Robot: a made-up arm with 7 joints. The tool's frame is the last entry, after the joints. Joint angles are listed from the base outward. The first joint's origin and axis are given. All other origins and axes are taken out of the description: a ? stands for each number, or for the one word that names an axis. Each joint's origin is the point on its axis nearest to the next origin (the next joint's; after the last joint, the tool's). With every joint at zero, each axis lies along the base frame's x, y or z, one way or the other. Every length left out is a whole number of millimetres.
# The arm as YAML. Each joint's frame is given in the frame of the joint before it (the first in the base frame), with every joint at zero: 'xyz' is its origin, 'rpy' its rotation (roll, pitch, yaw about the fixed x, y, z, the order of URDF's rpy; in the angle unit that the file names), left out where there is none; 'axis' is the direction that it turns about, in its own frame. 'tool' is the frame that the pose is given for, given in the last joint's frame.
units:
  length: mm
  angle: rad
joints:
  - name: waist
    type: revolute
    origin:
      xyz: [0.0, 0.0, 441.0]
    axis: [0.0, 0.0, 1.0]
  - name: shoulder
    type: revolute
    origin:
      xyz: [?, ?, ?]
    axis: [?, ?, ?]
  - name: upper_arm
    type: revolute
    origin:
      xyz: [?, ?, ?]
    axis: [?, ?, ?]
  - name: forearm
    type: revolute
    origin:
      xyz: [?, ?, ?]
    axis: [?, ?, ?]
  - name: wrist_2
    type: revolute
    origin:
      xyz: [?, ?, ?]
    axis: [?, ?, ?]
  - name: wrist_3
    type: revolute
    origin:
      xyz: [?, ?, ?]
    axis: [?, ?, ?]
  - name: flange
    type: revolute
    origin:
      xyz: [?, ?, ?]
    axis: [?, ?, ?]
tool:
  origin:
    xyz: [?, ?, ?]
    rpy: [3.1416, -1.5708, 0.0]
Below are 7 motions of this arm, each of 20 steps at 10 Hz.
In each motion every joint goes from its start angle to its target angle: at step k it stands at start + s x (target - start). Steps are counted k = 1, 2, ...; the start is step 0. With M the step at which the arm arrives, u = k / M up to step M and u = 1 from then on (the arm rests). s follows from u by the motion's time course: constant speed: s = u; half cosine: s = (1 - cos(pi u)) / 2; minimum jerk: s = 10 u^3 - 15 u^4 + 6 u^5.
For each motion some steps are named. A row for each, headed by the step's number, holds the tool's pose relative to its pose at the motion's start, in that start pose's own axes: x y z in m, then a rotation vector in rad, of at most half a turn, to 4 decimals.
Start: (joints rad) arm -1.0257 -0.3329 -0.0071 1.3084 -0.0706 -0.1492 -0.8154
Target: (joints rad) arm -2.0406 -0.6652 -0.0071 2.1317 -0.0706 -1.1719 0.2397
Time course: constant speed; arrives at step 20
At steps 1, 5, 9, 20:
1: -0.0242 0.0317 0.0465 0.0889 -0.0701 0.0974
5: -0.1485 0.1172 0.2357 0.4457 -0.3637 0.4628
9: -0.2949 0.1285 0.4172 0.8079 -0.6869 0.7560
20: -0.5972 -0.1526 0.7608 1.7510 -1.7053 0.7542

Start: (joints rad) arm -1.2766 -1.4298 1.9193 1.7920 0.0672 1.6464 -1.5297
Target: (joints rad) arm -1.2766 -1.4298 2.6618 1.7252 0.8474 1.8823 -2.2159
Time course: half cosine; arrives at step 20
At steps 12, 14, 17, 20:
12: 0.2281 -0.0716 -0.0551 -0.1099 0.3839 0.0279
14: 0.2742 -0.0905 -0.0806 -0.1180 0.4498 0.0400
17: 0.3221 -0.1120 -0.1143 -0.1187 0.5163 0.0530
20: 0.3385 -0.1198 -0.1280 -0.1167 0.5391 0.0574

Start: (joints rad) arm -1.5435 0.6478 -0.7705 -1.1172 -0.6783 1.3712 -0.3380
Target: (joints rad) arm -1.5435 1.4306 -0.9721 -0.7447 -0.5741 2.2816 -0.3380
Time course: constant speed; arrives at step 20
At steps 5, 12, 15, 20:
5: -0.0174 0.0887 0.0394 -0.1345 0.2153 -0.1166
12: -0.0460 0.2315 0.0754 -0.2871 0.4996 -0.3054
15: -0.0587 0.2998 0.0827 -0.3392 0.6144 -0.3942
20: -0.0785 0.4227 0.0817 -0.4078 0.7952 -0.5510

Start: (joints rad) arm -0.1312 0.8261 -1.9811 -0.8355 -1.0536 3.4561 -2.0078
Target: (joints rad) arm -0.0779 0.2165 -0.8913 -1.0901 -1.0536 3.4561 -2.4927
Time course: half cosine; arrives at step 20
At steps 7, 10, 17, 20:
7: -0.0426 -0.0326 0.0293 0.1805 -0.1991 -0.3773
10: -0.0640 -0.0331 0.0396 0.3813 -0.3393 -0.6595
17: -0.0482 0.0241 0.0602 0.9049 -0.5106 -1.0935
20: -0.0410 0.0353 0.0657 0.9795 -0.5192 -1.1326

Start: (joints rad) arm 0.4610 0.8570 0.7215 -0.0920 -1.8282 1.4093 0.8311
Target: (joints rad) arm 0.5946 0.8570 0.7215 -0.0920 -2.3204 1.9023 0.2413
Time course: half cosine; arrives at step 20
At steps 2, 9, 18, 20:
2: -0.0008 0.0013 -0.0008 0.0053 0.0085 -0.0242
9: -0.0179 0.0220 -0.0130 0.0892 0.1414 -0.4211
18: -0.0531 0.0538 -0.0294 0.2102 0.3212 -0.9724
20: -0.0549 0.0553 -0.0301 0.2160 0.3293 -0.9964

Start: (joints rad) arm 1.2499 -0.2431 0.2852 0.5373 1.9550 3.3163 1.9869
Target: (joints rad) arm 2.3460 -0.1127 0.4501 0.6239 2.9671 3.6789 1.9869
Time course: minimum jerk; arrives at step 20
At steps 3, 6, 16, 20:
3: 0.0020 -0.0064 -0.0189 0.0091 0.0490 -0.0189
6: -0.0011 -0.0413 -0.1131 0.0569 0.2942 -0.1318
16: -0.3145 -0.1993 -0.4085 0.2539 1.4042 -1.2530
20: -0.3442 -0.2024 -0.4097 0.2542 1.4595 -1.3657

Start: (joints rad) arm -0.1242 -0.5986 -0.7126 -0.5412 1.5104 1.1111 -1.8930
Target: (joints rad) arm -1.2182 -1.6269 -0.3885 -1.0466 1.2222 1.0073 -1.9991
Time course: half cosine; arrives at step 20
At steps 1, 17, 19, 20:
1: -0.0039 -0.0044 -0.0015 0.0053 -0.0039 -0.0026
17: -0.4252 -0.1947 -0.8758 0.5255 -0.8621 -0.2792
19: -0.4155 -0.1801 -0.9373 0.5364 -0.9187 -0.2930
20: -0.4140 -0.1782 -0.9451 0.5377 -0.9260 -0.2947

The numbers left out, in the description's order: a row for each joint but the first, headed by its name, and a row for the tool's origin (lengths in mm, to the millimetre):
shoulder: xyz 0.0 -90.0 0.0, axis 0.0 -1.0 0.0
upper_arm: xyz 0.0 0.0 572.0, axis 0.0 0.0 1.0
forearm: xyz 28.0 76.0 0.0, axis 0.0 1.0 0.0
wrist_2: xyz -27.0 0.0 529.0, axis 0.0 0.0 1.0
wrist_3: xyz 0.0 -105.0 0.0, axis 0.0 -1.0 0.0
flange: xyz 13.0 0.0 95.0, axis 1.0 0.0 0.0
tool: xyz 0.0 0.0 0.0

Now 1 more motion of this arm.
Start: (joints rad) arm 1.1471 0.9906 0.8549 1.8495 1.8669 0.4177 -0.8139
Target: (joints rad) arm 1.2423 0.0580 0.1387 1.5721 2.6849 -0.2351 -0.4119
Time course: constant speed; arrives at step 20
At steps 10, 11, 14, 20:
10: 0.1768 0.2107 -0.1835 0.5538 0.4920 0.4527
11: 0.1868 0.2391 -0.2048 0.6027 0.5401 0.4787
14: 0.2056 0.3299 -0.2709 0.7371 0.6814 0.5352
20: 0.1870 0.5259 -0.4062 0.9365 0.9373 0.5574

